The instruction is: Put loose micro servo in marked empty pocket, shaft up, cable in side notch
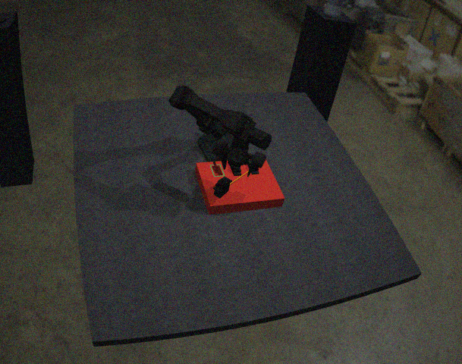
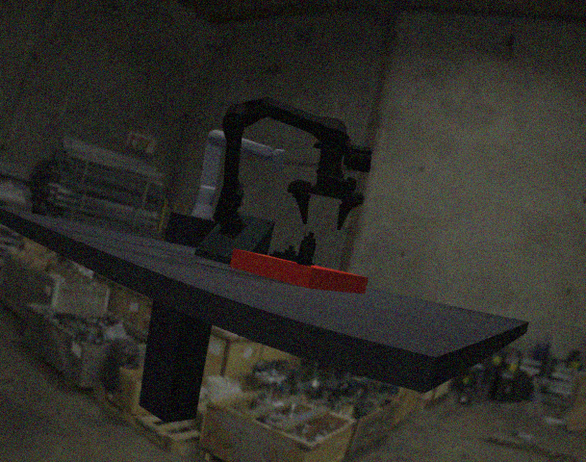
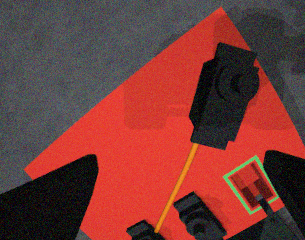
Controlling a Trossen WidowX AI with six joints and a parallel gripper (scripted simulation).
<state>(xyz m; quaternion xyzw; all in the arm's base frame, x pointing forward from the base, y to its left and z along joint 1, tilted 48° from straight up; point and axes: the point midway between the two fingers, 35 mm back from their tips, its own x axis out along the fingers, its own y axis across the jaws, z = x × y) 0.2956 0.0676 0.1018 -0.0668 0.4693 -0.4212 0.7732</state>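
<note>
Now: gripper tip 120 mm above the red deck, 50 mm to the right of it and 20 mm past it.
</note>
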